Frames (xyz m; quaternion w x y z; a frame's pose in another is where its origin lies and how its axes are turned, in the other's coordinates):
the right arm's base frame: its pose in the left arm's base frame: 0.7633 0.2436 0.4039 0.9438 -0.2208 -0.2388 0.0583
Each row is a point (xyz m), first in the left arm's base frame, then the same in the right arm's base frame.
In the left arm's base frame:
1: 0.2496 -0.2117 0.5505
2: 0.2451 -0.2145 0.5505
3: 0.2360 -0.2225 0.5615
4: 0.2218 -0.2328 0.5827
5: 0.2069 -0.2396 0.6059
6: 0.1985 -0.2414 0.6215
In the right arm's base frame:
1: -0.4874 -0.4706 0.1833
2: -0.4920 -0.4731 0.1843
3: -0.4970 -0.4851 0.1942
4: -0.5027 -0.5037 0.2137
5: -0.5074 -0.5201 0.2365
6: -0.5086 -0.5286 0.2521

